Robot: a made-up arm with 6 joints.
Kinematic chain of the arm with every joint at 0, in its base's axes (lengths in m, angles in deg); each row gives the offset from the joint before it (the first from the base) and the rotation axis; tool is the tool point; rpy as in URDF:
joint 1: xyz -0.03 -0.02 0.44 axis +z
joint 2: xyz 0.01 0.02 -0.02 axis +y
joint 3: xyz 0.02 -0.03 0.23 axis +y
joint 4: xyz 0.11 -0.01 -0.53 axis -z
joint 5: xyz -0.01 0 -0.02 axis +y
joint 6: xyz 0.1 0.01 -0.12 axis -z
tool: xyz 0.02 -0.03 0 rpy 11.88 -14.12 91.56
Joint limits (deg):
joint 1: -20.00..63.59
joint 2: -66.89..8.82
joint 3: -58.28..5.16
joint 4: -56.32..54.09
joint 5: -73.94..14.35
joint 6: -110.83..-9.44
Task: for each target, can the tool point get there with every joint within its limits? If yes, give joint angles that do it. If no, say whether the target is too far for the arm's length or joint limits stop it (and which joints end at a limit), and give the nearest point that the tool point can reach.
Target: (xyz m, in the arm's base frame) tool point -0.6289 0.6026 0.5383
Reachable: no: joint limits stop it (at a limit: joint 1, joint 2, joint 4) | nearest point 0.0103 0.3642 0.5397 | short by 0.682 m
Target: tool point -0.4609 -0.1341 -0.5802
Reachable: no: too far | nearest point -0.0828 0.0251 -0.0621 | short by 0.661 m
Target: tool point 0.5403 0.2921 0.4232
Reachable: yes | joints 35.97 -3.45 -44.39 34.11 -19.72 -87.54
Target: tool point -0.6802 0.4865 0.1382
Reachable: no: joint limits stop it (at a limit: joint 1, joint 3, joint 4) | nearest point -0.0714 0.2017 0.1095 | short by 0.673 m
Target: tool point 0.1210 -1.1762 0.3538
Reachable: no: too far | nearest point 0.4197 -0.3557 0.3538 | short by 0.873 m
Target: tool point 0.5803 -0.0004 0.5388
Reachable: yes | joints 7.97 -23.69 -35.74 27.54 -16.13 -84.77
